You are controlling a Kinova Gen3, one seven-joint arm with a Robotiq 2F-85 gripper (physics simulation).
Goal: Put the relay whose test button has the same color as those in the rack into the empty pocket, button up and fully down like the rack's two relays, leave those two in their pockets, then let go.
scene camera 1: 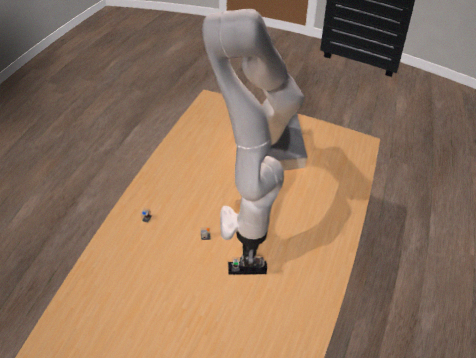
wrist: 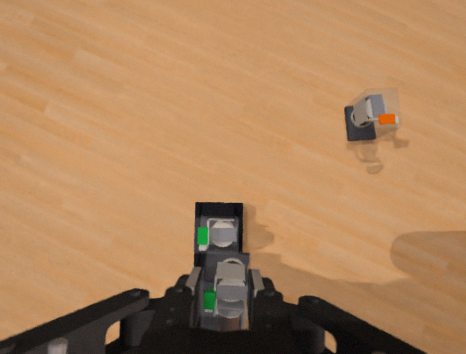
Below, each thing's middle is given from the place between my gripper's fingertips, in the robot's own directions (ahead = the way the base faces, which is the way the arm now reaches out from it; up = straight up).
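Scene:
The black rack [wrist: 201,208] is 10 mm ahead of my hand and sits 30 mm below it.

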